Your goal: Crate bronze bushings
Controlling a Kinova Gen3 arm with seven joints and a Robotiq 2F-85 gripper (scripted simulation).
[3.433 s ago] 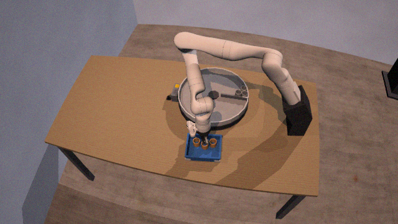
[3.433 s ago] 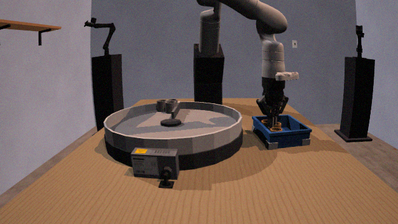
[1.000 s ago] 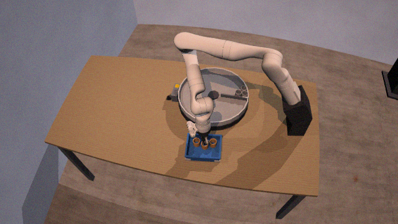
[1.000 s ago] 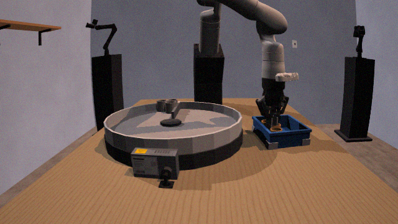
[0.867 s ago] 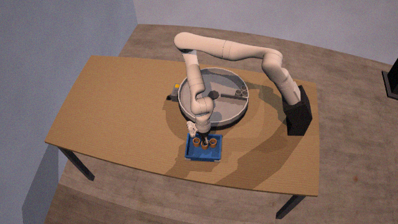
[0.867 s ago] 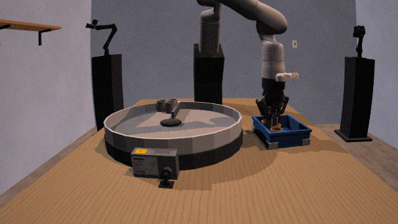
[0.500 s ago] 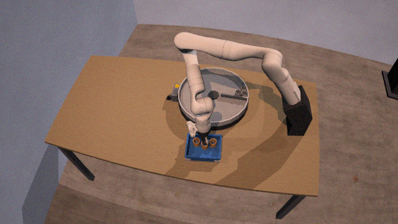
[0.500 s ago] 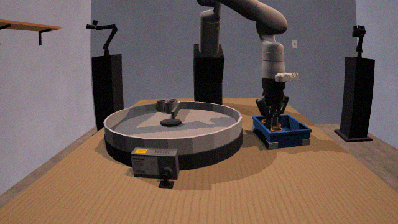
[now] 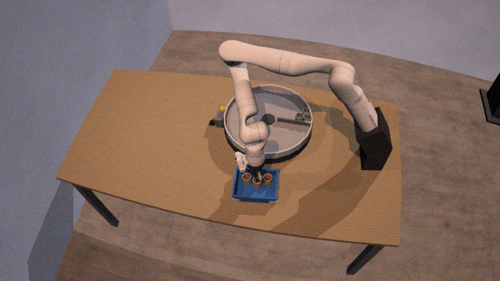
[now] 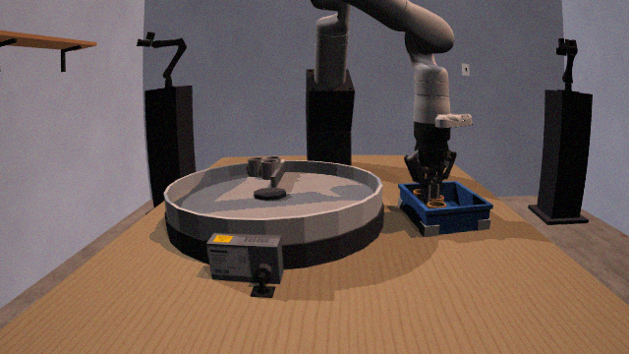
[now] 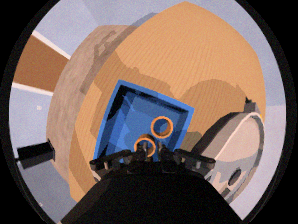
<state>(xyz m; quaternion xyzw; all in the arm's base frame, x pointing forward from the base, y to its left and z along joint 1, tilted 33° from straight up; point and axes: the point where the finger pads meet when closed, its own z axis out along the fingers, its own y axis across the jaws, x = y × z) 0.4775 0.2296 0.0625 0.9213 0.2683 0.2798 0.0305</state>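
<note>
Now: the blue crate 3 cm to the left of my hand, 3 cm below it and 1 cm behind it.
</note>
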